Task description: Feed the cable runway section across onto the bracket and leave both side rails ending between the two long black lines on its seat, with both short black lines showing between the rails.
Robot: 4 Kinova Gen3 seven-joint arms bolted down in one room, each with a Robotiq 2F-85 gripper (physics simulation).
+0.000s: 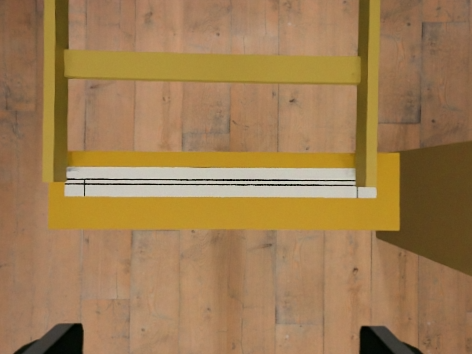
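Note:
The olive-yellow cable runway section enters from the top, its two side rails reaching over the yellow bracket. The bracket's white seat carries two long black lines. The left rail ends about level with the gap between them, at the seat's left edge. The right rail ends at or slightly past the lower long line. The left short line shows between the rails; the right short line emerges below the right rail's inner edge. My arm4 gripper is open, its fingertips at the bottom corners, apart from the runway.
A dark olive-brown panel stands at the right, by the bracket's right end. Wood plank floor shows below the bracket and between the rails. Arm1, arm2 and arm3 do not show.

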